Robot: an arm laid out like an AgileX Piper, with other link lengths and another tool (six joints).
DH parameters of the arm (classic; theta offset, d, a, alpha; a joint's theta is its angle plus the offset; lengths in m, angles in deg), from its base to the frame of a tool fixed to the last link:
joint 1: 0 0.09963 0 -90
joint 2: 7.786 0 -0.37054 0
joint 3: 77.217 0 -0.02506 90
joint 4: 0 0.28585 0 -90
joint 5: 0 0 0 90
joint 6: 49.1 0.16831 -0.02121 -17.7
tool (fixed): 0 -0.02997 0 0
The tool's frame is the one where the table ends.
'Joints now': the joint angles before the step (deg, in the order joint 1, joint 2, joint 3, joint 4, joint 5, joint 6). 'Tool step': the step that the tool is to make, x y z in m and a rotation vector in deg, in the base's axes. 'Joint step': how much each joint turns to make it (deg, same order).
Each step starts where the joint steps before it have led.
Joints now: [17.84 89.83 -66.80 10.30 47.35 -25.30]
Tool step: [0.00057 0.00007 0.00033 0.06 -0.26 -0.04]
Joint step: [0.00 0.00 0.00 0.00 -0.27 -0.01]
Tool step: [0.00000 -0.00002 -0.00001 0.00 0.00 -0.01]
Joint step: [0.00 0.00 0.00 0.00 0.00 0.01]
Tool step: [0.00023 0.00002 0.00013 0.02 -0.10 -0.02]
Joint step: [0.00 0.00 0.00 -0.01 -0.10 0.01]
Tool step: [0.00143 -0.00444 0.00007 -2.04 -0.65 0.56]
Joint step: [-0.15 0.00 0.00 -2.25 0.00 -0.01]
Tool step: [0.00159 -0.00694 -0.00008 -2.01 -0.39 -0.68]
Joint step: [-0.34 0.00 0.00 -2.74 0.12 1.34]
